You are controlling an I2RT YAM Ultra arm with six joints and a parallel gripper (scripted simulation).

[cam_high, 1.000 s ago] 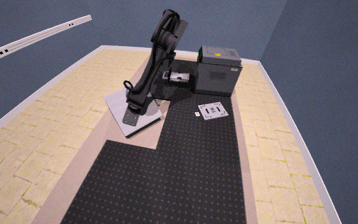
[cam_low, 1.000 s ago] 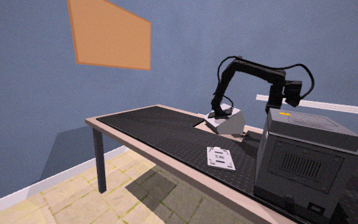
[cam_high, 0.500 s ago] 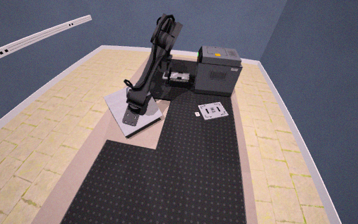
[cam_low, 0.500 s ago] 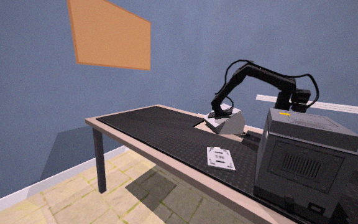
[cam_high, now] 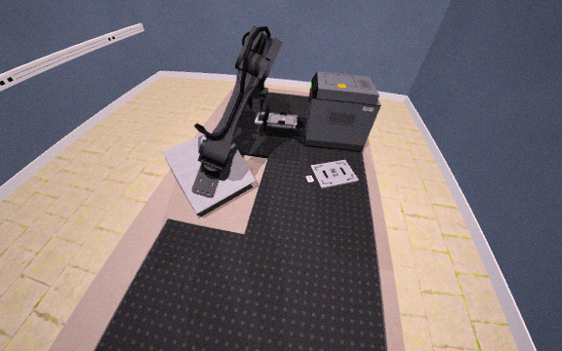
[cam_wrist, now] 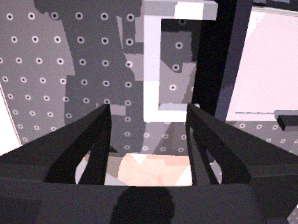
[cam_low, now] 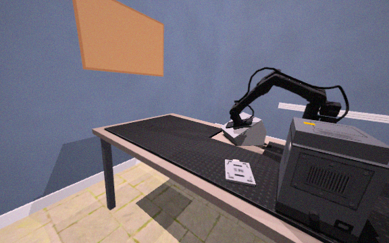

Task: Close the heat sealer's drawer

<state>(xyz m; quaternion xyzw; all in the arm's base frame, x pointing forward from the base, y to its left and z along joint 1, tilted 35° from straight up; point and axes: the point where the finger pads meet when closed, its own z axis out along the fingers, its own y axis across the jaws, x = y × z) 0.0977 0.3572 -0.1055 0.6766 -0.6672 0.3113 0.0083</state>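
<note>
Now: hand 110 mm short of the sealer drawer and 60 mm above it. Also, from my hand: white tag: 300 mm to the right, 240 mm ahead, 130 mm below.
</note>
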